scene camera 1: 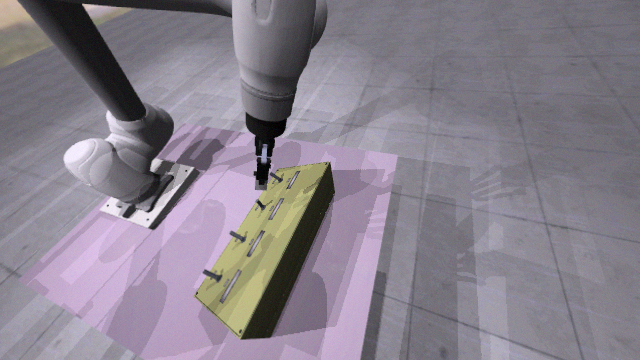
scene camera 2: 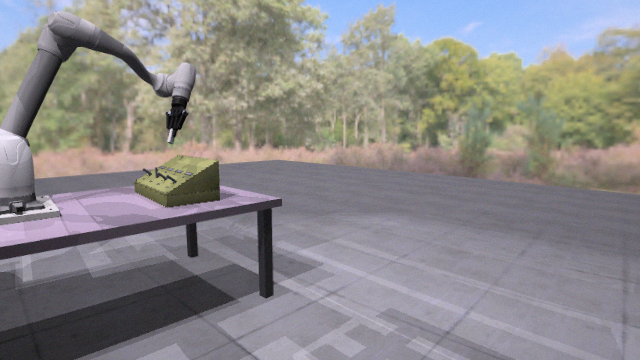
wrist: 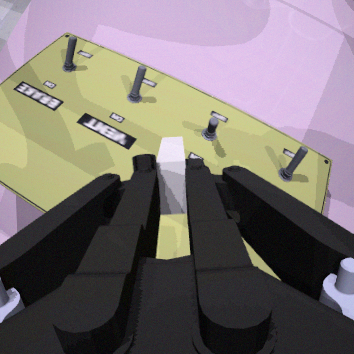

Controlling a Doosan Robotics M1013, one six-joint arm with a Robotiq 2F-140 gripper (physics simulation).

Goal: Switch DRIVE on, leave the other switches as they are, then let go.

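Where they show: gripper, fingertip midpoint: [scene camera 1: 260,188] [scene camera 2: 170,142] [wrist: 173,155]; arm's base, link origin: [scene camera 1: 147,191] [scene camera 2: 13,207].
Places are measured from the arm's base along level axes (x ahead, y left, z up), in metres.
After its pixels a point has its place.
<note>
A yellow-green sloped switch box [scene camera 1: 274,245] @[x 0.720, y -0.160, z 0.131 m] [scene camera 2: 194,194] @[x 0.606, y -0.339, z 0.008 m] [wrist: 52,142] @[x 0.683, y -0.207, z 0.117 m] has four dark levers. In the wrist view the BRAKE lever [wrist: 71,52] @[x 0.545, y -0.252, z 0.082 m], the VENT lever [wrist: 138,84] @[x 0.569, y -0.136, z 0.081 m] and the far-right lever [wrist: 295,163] @[x 0.611, y 0.097, z 0.083 m] lean toward the OFF-side edge. The third lever [wrist: 213,126] @[x 0.603, y -0.021, z 0.103 m] [scene camera 1: 260,204] @[x 0.602, y -0.025, z 0.085 m] [scene camera 2: 156,173] @[x 0.597, y -0.027, z 0.078 m] stands differently, pointing more toward the wrist camera and more upright in scene camera 2. The name plates of the third and far-right switches are hidden behind the fingers, so I cannot read which is DRIVE. My gripper [scene camera 1: 261,184] @[x 0.670, y -0.045, z 0.227 m] [scene camera 2: 171,137] @[x 0.670, y -0.045, z 0.227 m] [wrist: 173,155] @[x 0.670, y -0.045, z 0.227 m] is shut and empty, above the box, apart from all levers.
The box stands on a pink-purple table [scene camera 1: 377,200] @[x 0.981, y 0.115, z -0.034 m] [scene camera 2: 250,201] @[x 0.800, y -0.490, z -0.034 m]. The arm's base plate [scene camera 1: 172,192] @[x 0.131, y 0.012, z 0.001 m] [scene camera 2: 47,211] @[x 0.087, y -0.131, z -0.010 m] is fixed to the same table, on the levers' side of the box. Dark table legs [scene camera 2: 265,255] stand on the grey tiled floor.
</note>
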